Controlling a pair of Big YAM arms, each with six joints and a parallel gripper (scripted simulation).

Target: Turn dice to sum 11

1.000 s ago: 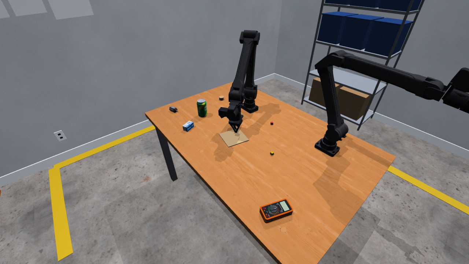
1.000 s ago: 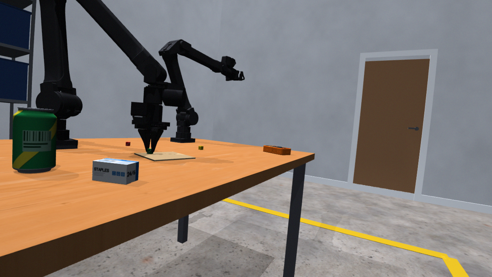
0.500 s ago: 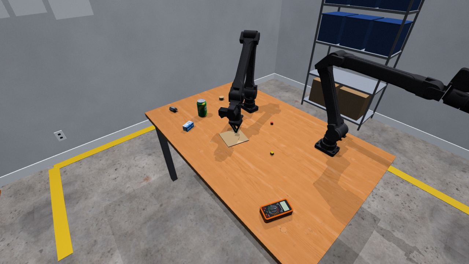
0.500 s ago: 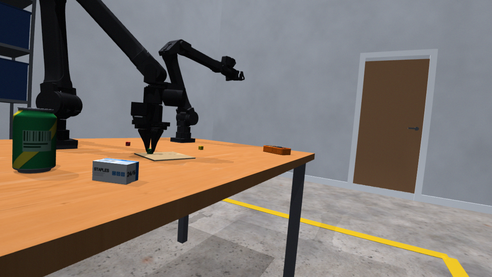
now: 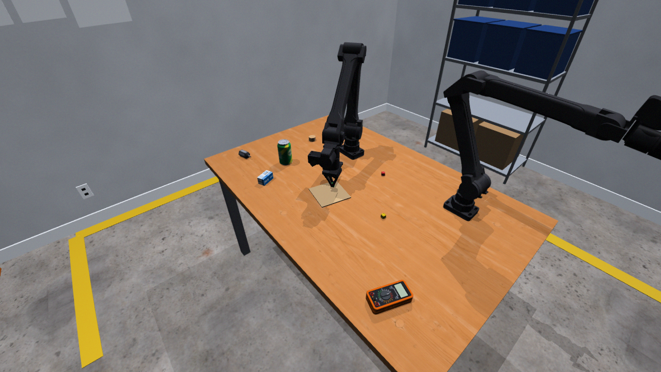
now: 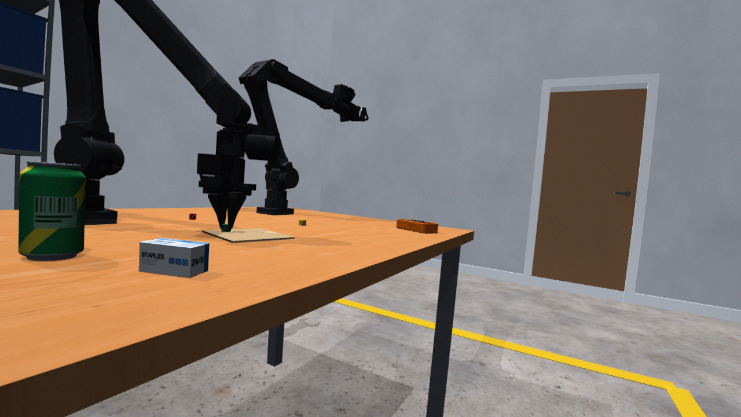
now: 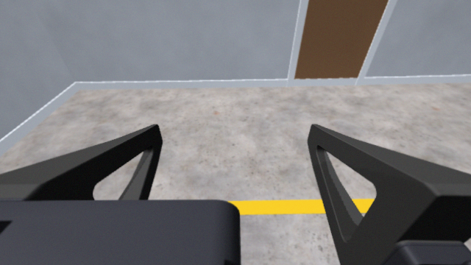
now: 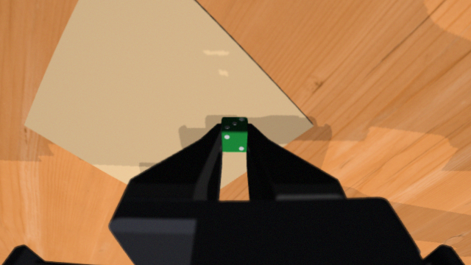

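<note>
The green die lies 10 mm below my right hand. From my right hand the other things lie so: yellow die: 10 mm behind, 280 mm to the left, 10 mm below; then tan mat: 40 mm ahead, 20 mm to the left, 20 mm below; then red die: 240 mm behind, 100 mm to the left, 10 mm below.
</note>
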